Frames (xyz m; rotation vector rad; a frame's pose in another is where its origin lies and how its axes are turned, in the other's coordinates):
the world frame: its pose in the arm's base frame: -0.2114 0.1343 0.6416 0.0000 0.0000 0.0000
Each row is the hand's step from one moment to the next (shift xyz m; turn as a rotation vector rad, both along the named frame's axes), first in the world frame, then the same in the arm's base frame.
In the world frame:
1: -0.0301 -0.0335 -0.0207 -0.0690 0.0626 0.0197
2: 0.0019 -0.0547 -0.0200 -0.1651 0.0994 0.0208
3: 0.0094 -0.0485 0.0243 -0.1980 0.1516 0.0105
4: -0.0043 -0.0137 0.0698 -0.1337 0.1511 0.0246
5: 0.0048 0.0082 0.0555 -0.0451 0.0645 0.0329
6: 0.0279 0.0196 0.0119 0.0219 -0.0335 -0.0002
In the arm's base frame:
1: -0.0301 -0.0335 -0.0207 -0.0690 0.0626 0.0197
2: 0.0019 -0.0547 -0.0200 -0.1651 0.0994 0.0208
3: 0.0094 -0.0485 0.0243 -0.1980 0.1516 0.0105
4: -0.0043 -0.0137 0.0698 -0.1337 0.1511 0.0246
5: 0.0048 0.0082 0.0555 -0.0451 0.0645 0.0329
6: 0.0279 0.0196 0.0119 0.0219 -0.0335 -0.0002

